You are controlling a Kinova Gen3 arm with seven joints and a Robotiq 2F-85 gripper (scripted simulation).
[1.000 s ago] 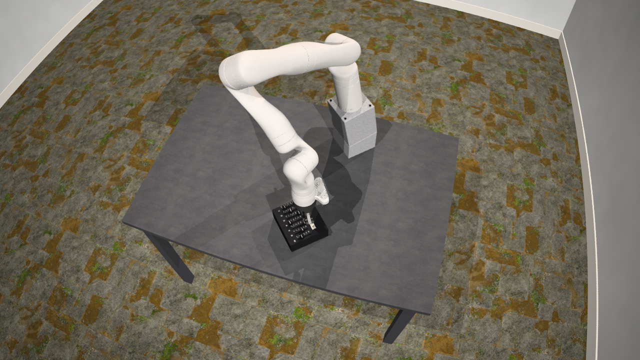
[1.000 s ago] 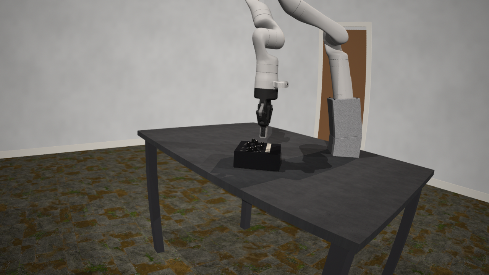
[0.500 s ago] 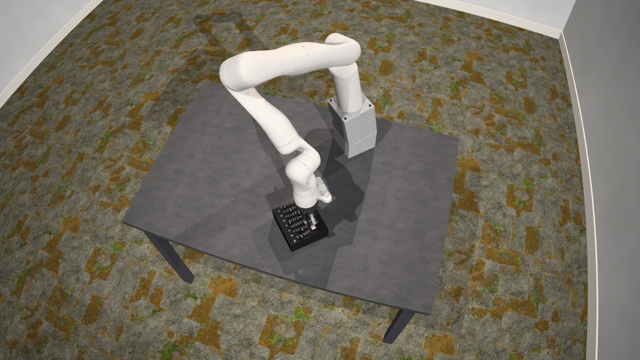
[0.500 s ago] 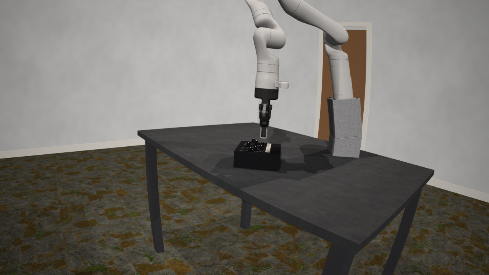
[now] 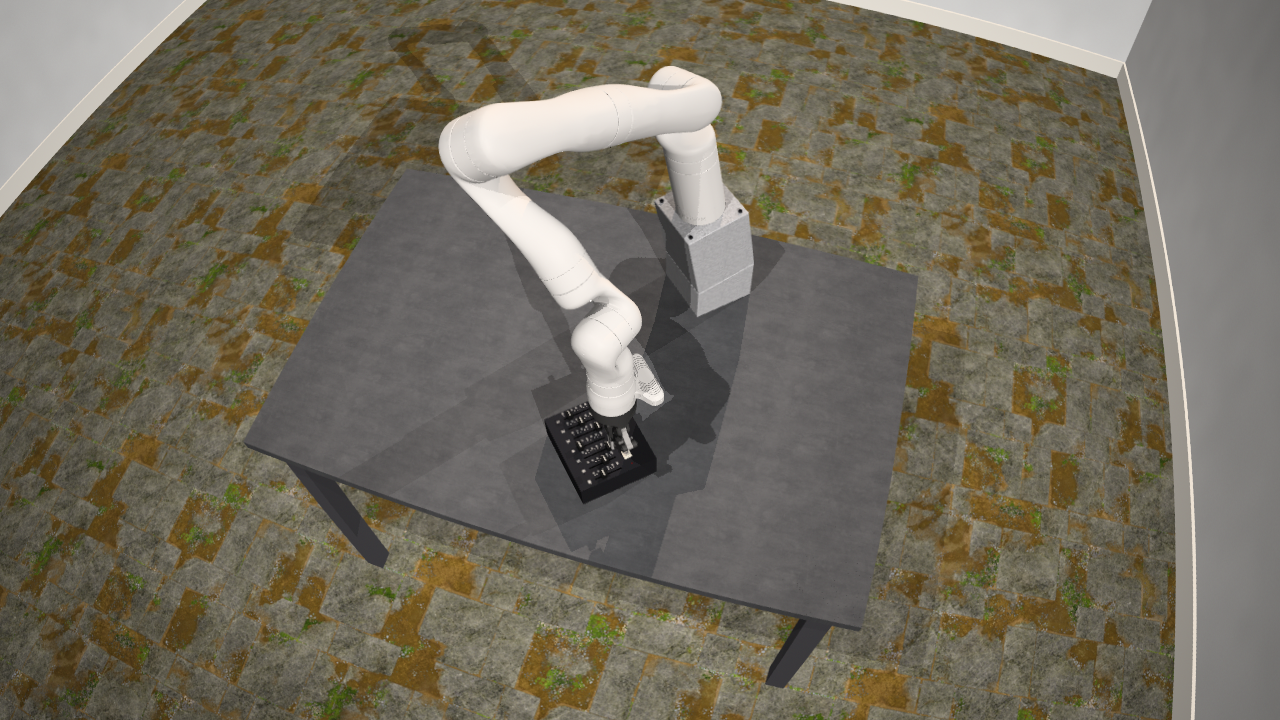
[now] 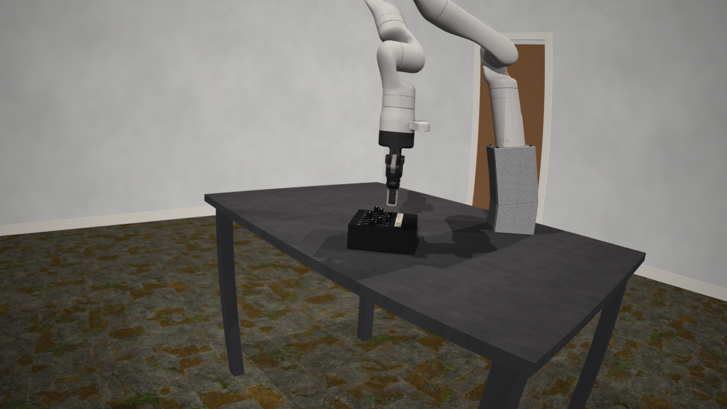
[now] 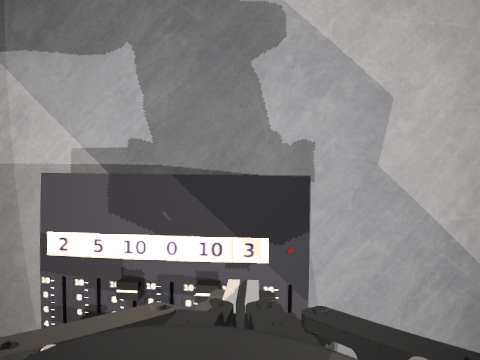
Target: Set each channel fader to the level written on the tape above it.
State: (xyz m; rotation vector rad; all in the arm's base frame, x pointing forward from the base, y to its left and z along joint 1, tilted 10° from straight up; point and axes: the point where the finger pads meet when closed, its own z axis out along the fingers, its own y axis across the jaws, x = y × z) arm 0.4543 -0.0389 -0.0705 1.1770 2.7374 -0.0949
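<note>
My hand is 5 cm above the master fader, 4 cm short of it and 1 cm to the left of it.
</note>
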